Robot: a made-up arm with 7 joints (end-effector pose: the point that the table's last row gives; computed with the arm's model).
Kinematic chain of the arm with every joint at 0, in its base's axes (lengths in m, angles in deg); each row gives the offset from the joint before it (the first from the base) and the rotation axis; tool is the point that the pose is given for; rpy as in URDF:
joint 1: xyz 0 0 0.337 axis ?
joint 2: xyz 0 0 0 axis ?
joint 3: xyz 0 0 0.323 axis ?
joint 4: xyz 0.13 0 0 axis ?
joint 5: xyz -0.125 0 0.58 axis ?
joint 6: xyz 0 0 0 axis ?
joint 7: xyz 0.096 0 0 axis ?
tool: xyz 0 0 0 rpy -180 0 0
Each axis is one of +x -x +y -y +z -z.
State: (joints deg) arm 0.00 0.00 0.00 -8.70 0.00 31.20 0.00
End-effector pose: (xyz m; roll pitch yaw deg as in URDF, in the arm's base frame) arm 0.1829 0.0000 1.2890 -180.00 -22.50 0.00
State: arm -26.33 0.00 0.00 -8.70 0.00 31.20 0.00
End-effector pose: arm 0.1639 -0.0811 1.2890 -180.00 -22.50 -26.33
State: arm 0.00 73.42 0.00 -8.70 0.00 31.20 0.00
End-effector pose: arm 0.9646 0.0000 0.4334 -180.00 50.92 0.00
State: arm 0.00 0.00 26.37 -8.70 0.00 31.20 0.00
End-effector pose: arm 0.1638 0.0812 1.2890 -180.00 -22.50 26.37
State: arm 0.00 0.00 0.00 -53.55 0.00 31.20 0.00
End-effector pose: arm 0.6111 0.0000 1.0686 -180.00 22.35 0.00
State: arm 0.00 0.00 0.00 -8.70 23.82 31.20 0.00
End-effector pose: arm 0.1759 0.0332 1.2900 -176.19 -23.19 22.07
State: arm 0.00 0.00 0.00 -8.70 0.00 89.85 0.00
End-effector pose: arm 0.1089 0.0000 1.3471 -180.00 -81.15 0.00
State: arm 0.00 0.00 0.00 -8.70 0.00 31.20 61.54
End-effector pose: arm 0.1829 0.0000 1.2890 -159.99 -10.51 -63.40
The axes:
joint 1: +z
joint 2: +y
joint 3: +z
joint 4: -y
joint 5: +z
joint 6: -y
joint 7: -z

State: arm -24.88 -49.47 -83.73 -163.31 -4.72 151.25 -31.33
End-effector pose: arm -0.0265 -0.5456 0.2437 -137.51 -22.29 -76.36
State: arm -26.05 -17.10 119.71 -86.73 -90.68 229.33 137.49
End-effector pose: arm -0.2138 0.6784 0.6843 -112.35 -46.52 69.23
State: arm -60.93 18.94 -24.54 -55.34 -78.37 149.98 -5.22
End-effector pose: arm 0.2371 -0.7578 0.9125 76.85 -6.36 -21.24
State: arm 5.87 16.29 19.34 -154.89 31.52 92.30 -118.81
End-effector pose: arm 0.3975 0.2164 -0.0294 -99.78 -38.09 87.74
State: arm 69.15 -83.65 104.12 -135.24 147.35 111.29 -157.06
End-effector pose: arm -0.5865 0.2966 0.1834 133.05 -18.06 -98.01
